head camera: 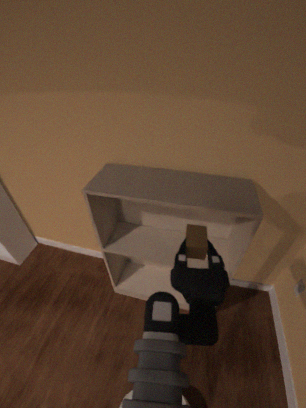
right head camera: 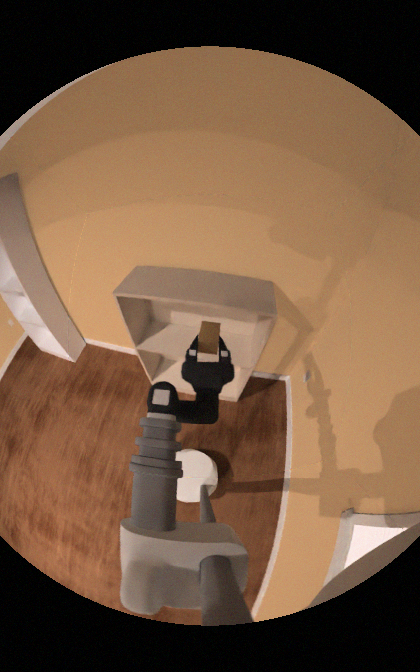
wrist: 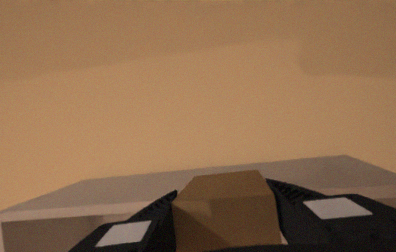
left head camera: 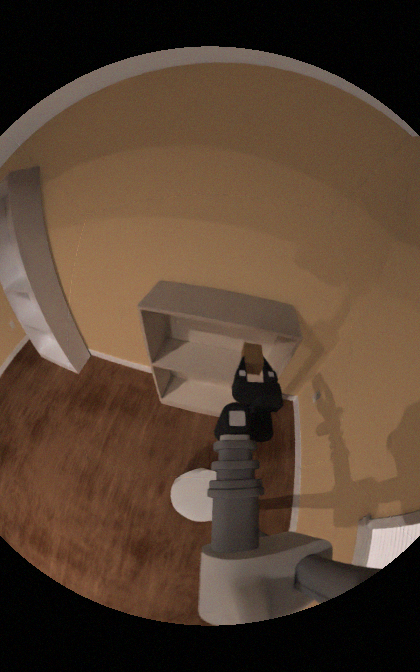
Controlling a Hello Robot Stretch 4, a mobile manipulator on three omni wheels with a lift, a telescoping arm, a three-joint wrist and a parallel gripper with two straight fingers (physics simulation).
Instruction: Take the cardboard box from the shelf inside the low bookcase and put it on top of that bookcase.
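Places are measured from the robot's base along level axes (x ahead, y left, z up), in centimetres.
Pixels of known places: gripper, fingertip midpoint: (head camera: 195, 241) (wrist: 223, 201).
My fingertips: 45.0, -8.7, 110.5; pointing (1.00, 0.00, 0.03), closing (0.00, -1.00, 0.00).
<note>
Behind a point stands the place of what it marks, as x, y, z.
The brown cardboard box (head camera: 196, 241) {44.2, -8.6, 111.6} (left head camera: 253, 356) (right head camera: 209, 336) (wrist: 226, 215) {42.0, -8.8, 110.7} is held between the two black fingers of my gripper (head camera: 197, 250) {45.0, -8.7, 110.5} (left head camera: 254, 365) (right head camera: 208, 346) (wrist: 222, 201) {45.0, -8.7, 110.5}, which is shut on it. In the wrist view the fingers press on the box's left and right sides. The low bookcase (head camera: 175, 186) {83.6, -3.5, 103.3} (left head camera: 222, 305) (right head camera: 200, 285) (wrist: 300, 172) {79.8, -26.3, 103.3} is grey-white with an open front and one middle shelf. The box and gripper are in front of it, on its right half in the head view. In the wrist view the bookcase's top shows behind the box, seen from above its front edge.
A plain tan wall (head camera: 150, 125) {103.9, 9.9, 125.3} (wrist: 200, 115) {101.4, -6.1, 119.1} rises behind the bookcase. Another wall with a small outlet (head camera: 300, 286) {69.6, -89.7, 39.7} (right head camera: 307, 376) stands on the right. A taller white shelf unit (left head camera: 42, 260) (right head camera: 30, 260) stands at the left. My white round base (left head camera: 192, 495) (right head camera: 200, 470) is on the wood floor.
</note>
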